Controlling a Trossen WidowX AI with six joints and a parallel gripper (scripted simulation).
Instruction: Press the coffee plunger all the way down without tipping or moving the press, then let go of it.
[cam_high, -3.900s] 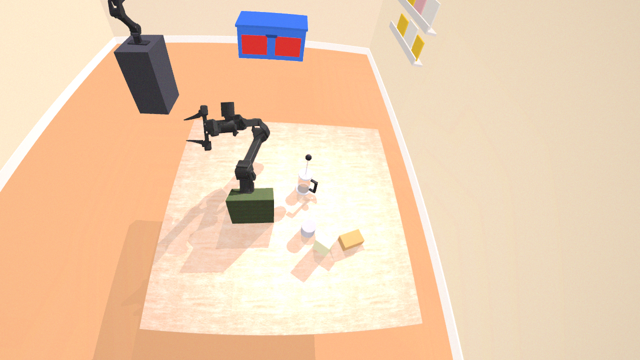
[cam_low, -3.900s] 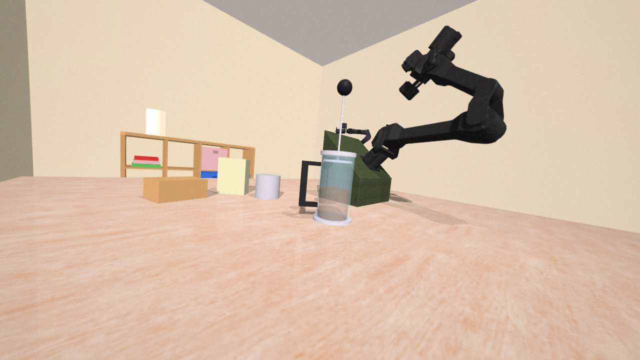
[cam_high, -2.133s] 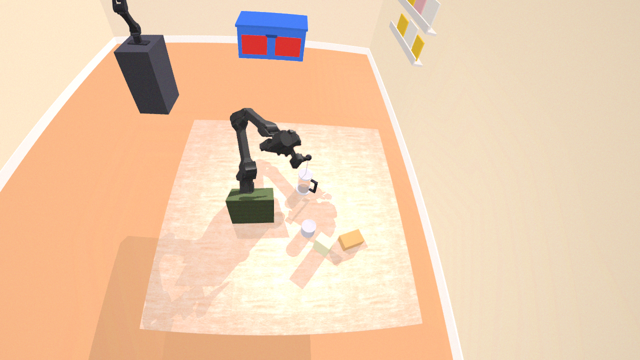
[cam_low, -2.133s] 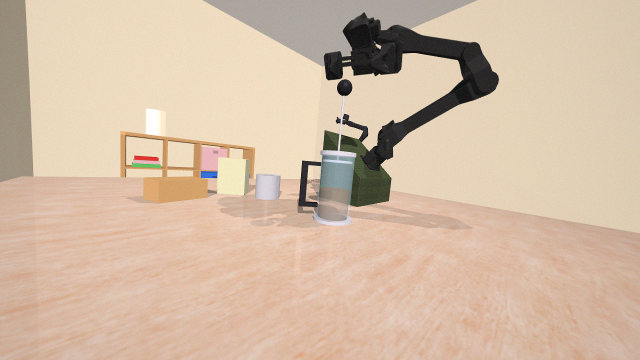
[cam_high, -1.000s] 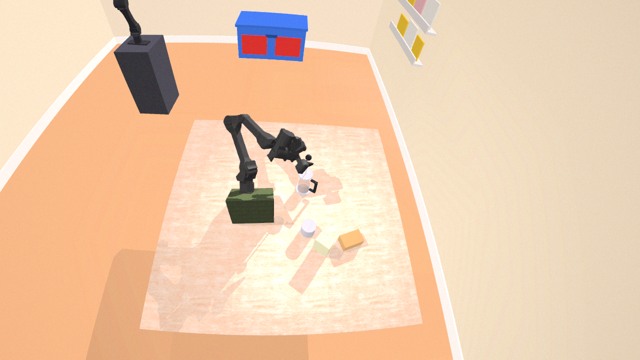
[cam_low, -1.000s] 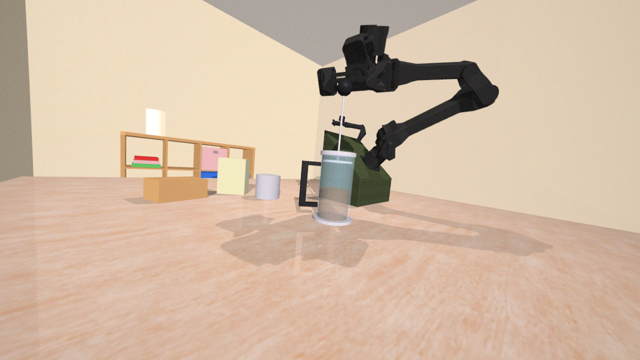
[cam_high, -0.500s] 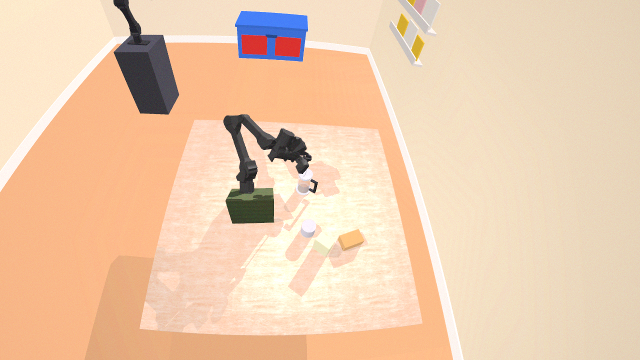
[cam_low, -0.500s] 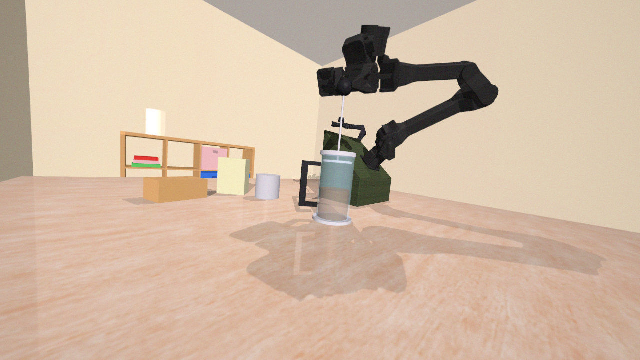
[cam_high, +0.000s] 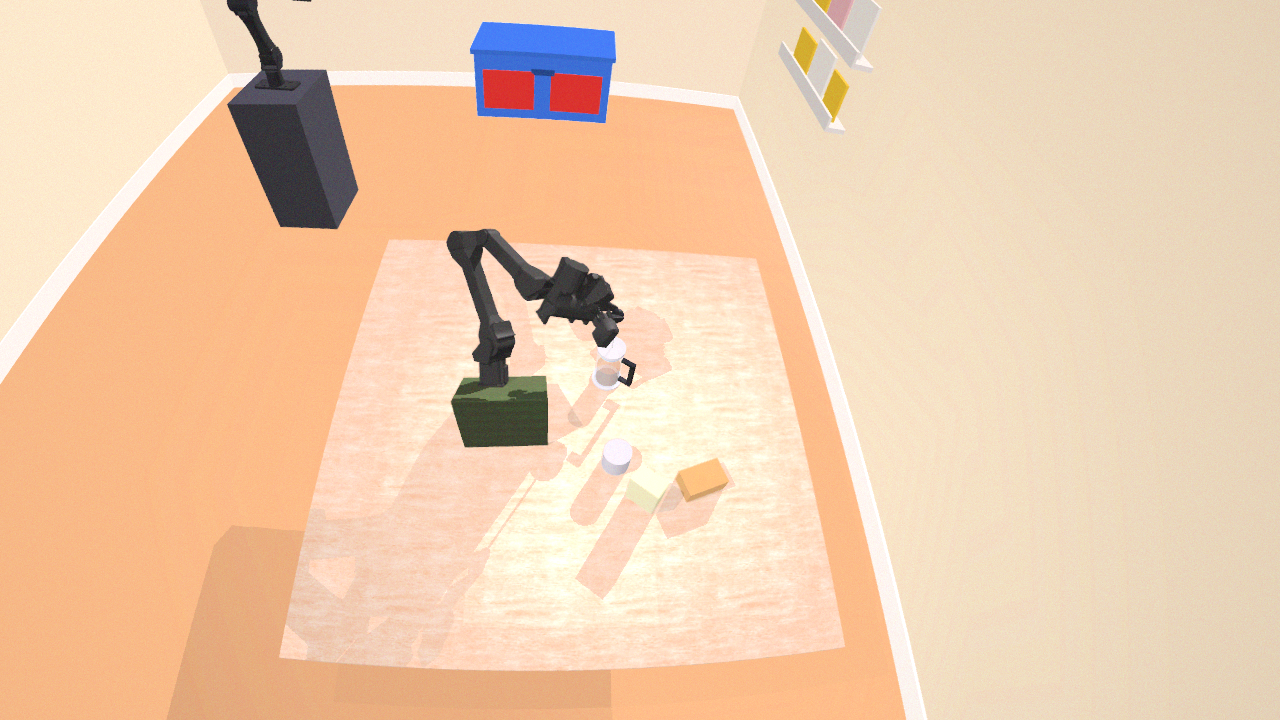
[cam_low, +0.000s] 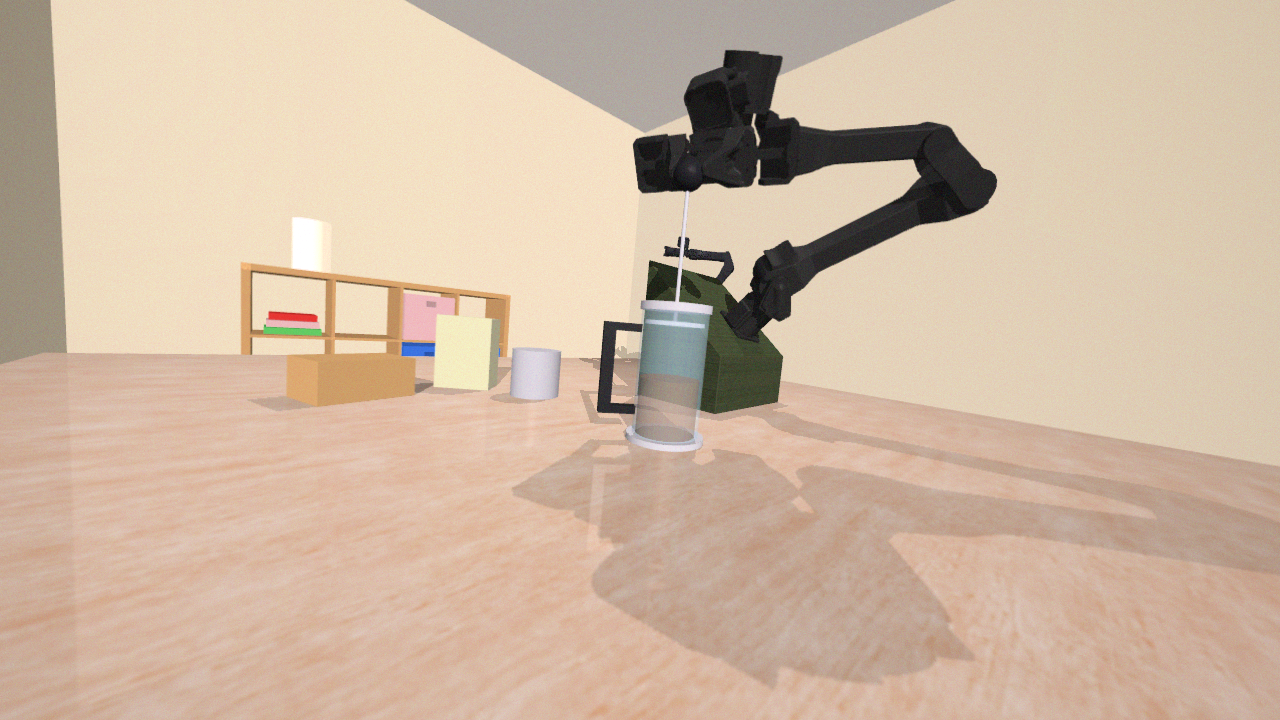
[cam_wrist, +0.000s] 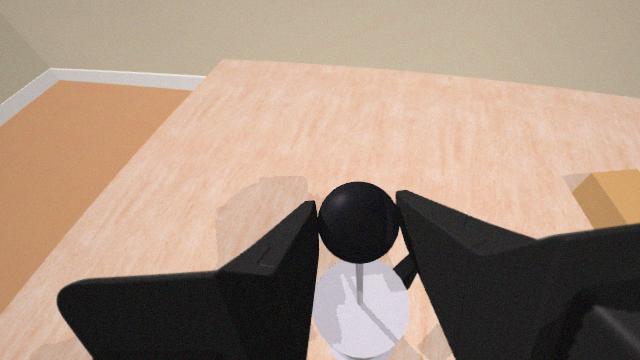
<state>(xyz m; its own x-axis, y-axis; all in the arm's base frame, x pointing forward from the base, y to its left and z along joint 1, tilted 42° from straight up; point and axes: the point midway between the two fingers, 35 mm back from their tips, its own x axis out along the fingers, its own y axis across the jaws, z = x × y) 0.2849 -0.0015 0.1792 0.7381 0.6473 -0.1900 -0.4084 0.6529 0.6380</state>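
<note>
Now: gripper tip 14 cm above the coffee press, 1 cm to the left of it and 1 cm short of it.
</note>
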